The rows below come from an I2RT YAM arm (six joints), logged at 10 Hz.
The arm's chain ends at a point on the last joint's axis. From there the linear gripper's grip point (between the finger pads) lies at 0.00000 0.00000 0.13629 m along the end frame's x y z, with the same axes.
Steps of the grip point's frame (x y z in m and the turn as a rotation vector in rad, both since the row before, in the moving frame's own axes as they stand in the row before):
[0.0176, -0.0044, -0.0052, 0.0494, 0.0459, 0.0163]
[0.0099, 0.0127, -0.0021, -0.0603, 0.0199, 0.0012]
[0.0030, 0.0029, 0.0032, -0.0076, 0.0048, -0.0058]
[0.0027, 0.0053, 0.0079, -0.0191, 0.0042, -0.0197]
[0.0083, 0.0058, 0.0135, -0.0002, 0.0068, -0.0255]
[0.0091, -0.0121, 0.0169, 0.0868, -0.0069, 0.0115]
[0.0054, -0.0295, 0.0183, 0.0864, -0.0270, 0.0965]
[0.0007, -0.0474, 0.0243, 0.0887, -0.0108, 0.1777]
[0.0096, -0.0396, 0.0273, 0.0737, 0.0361, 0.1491]
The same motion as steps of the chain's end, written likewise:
[0.0113, 0.0023, -0.0049, 0.0494, 0.0459, 0.0163]
[0.0072, 0.0045, -0.0018, -0.0603, 0.0199, 0.0012]
[0.0023, 0.0019, 0.0032, -0.0076, 0.0048, -0.0058]
[0.0021, 0.0027, 0.0079, -0.0191, 0.0042, -0.0197]
[0.0074, 0.0058, 0.0135, -0.0002, 0.0068, -0.0255]
[0.0100, -0.0003, 0.0174, 0.0868, -0.0069, 0.0115]
[0.0085, -0.0176, 0.0189, 0.0864, -0.0270, 0.0965]
[0.0011, -0.0353, 0.0248, 0.0887, -0.0108, 0.1777]
[0.0040, -0.0300, 0.0278, 0.0737, 0.0361, 0.1491]

